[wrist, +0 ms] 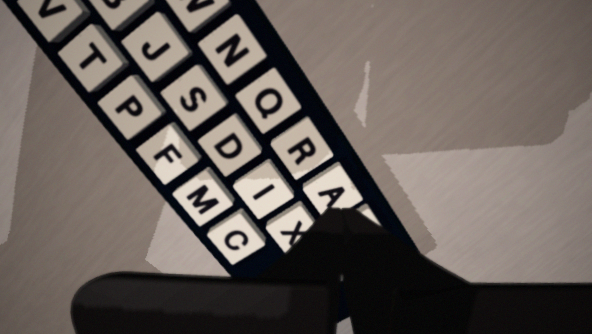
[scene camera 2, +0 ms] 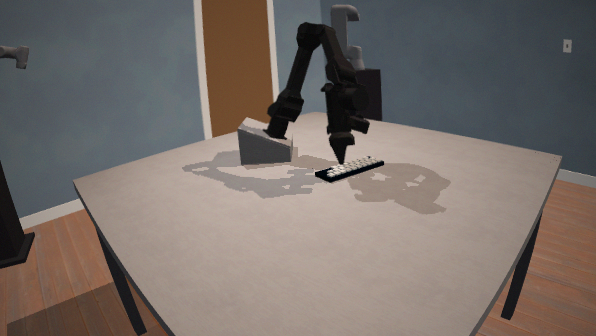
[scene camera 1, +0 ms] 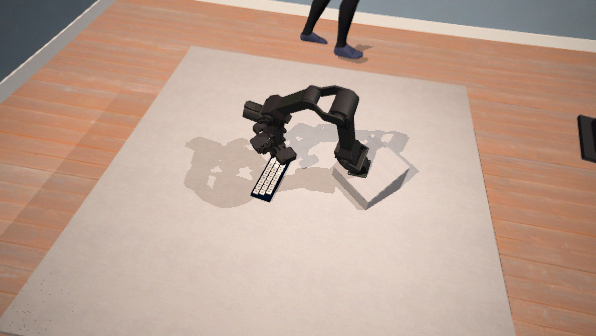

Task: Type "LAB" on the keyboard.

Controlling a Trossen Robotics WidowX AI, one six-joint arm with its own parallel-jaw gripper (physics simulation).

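Frame: origin at the arm's base, x ahead, y left, z up, level; metres.
Where they show: gripper, fingertip midpoint: (wrist: 339, 221) (scene camera 2: 341, 164) (scene camera 1: 273, 157); arm's base, link origin: (scene camera 2: 274, 134) (scene camera 1: 359, 167).
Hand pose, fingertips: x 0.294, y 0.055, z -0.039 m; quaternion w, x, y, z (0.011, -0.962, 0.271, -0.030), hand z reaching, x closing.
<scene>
Each offset is from my fingertips to the centre of the thing. "*": to the spot under its first point. Level surfaces: height alone.
A dark blue keyboard {0.022 m back, 0.051 m left, 0.027 m down} (scene camera 1: 261, 198) (scene camera 2: 356, 172) (wrist: 288, 71) with white letter keys lies flat on the table. My gripper (scene camera 2: 341, 162) (wrist: 339, 221) is shut, with nothing between its fingers. Its tips are at or just above the keys in the scene camera 2 view; contact cannot be told. In the wrist view they overlap the lower edge of the A key {0.001 m ahead, 0.001 m left, 0.021 m down} (wrist: 332, 189). The B key {* 0.026 m back, 0.093 m left, 0.018 m down} (wrist: 116, 5) is cut by the top edge. The L key does not show in the wrist view. The fingers hide part of X and most of a key beyond A. In the scene camera 1 view the fingertips are hidden.
The arm's grey wedge base (scene camera 1: 382, 172) (scene camera 2: 265, 148) stands on the table {0.036 m down} (scene camera 1: 280, 270) (scene camera 2: 300, 240) beside the keyboard. Arm shadows fall around the keyboard. A person's legs (scene camera 1: 346, 25) show beyond the table in the scene camera 1 view.
</scene>
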